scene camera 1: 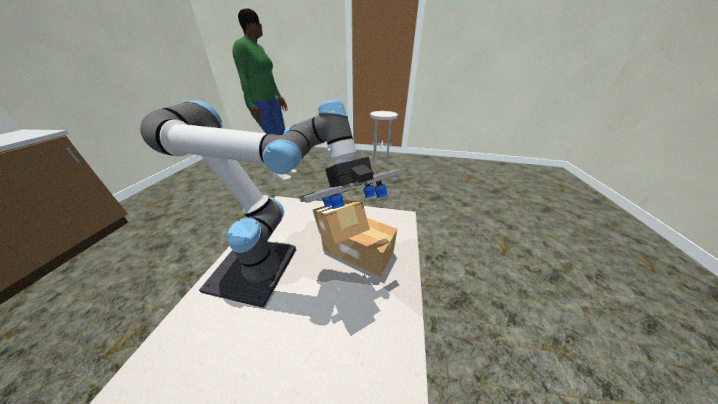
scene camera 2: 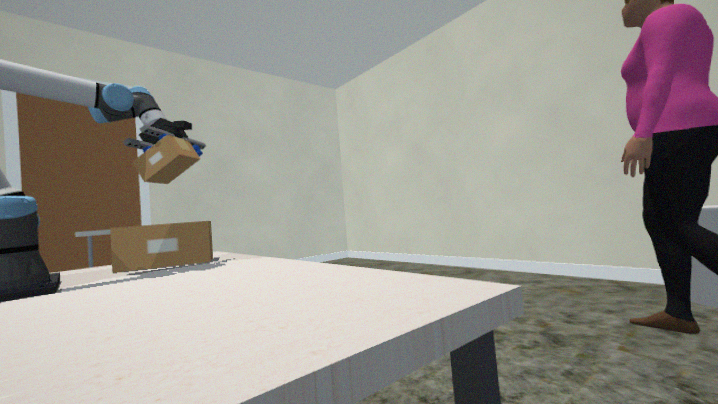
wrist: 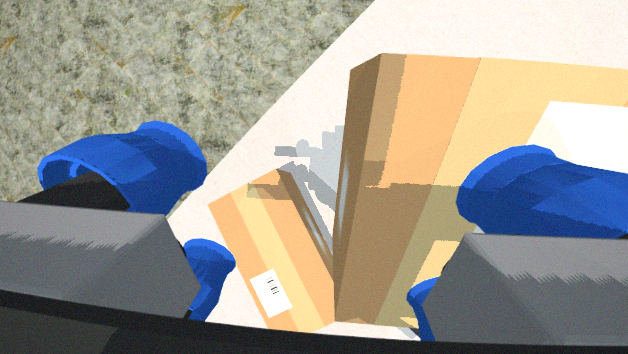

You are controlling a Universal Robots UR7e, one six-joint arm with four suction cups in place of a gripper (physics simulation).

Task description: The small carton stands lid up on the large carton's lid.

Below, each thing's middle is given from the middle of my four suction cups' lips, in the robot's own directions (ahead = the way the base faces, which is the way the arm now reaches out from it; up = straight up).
My suction cup is 6 cm to the left of the small carton [scene camera 2: 168, 158], 4 cm past it and 4 cm above it. Round my suction cup: large carton [scene camera 2: 133, 248] (33 cm below, 14 cm to the left, 1 cm behind).
